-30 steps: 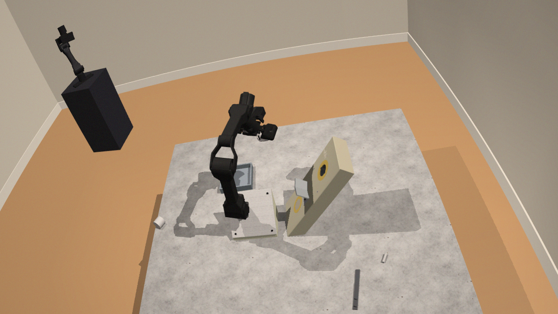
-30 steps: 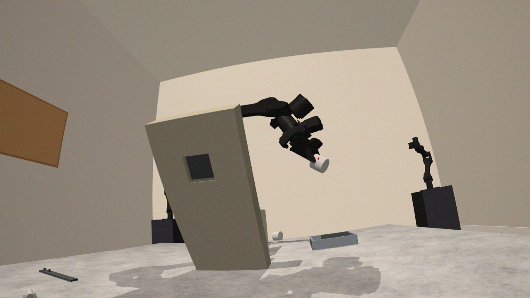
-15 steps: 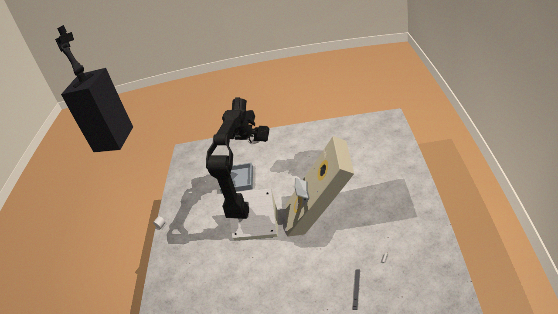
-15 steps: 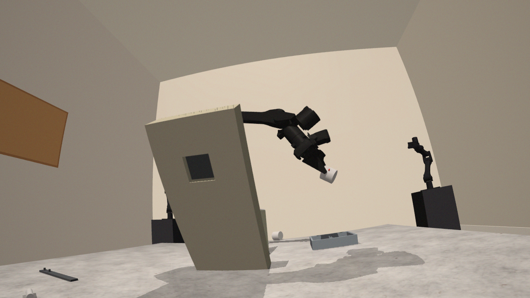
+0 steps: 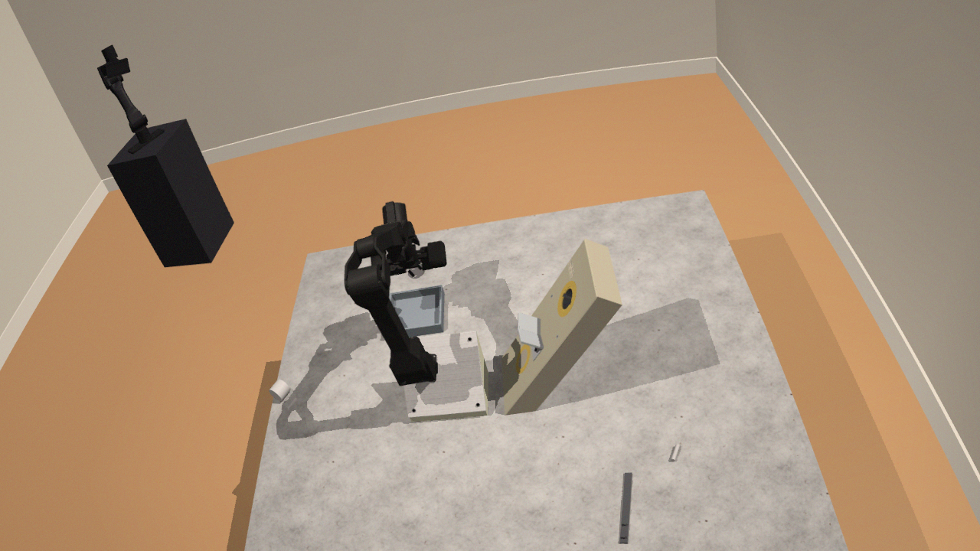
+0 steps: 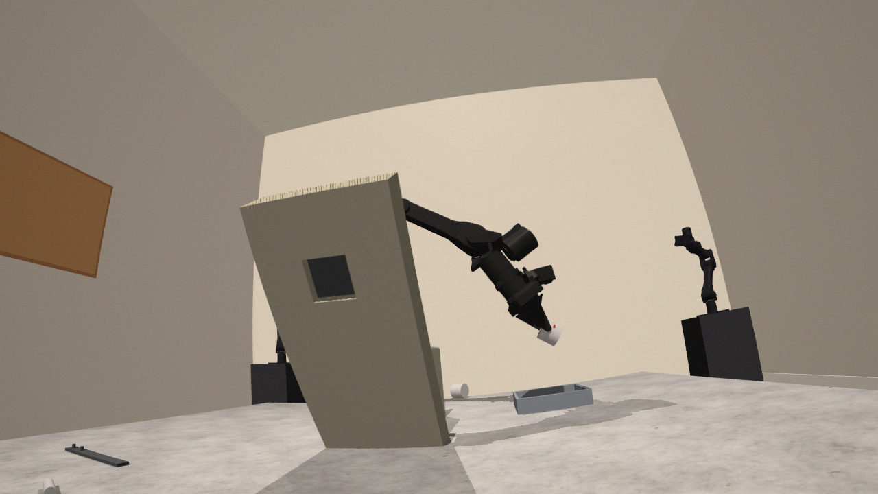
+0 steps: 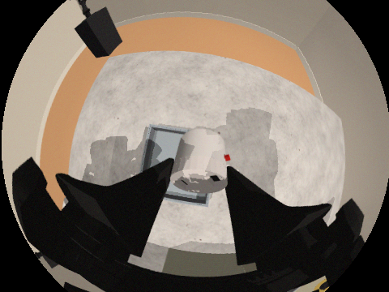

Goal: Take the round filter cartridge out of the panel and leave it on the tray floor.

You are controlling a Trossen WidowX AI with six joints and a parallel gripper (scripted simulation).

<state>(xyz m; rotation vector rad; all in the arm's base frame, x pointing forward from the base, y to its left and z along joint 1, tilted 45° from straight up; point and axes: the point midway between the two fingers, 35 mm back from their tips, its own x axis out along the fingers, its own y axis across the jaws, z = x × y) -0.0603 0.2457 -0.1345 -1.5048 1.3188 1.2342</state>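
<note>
Now: the grey tray 15 cm below my gripper tip, 4 cm behind it and 1 cm to the right of it. Round my gripper tip: small peg: 63 cm ahead, 48 cm to the right, 15 cm below; beige service panel: 37 cm ahead, 24 cm to the right, 1 cm above; round filter cartridge: right at my gripper tip.
</note>
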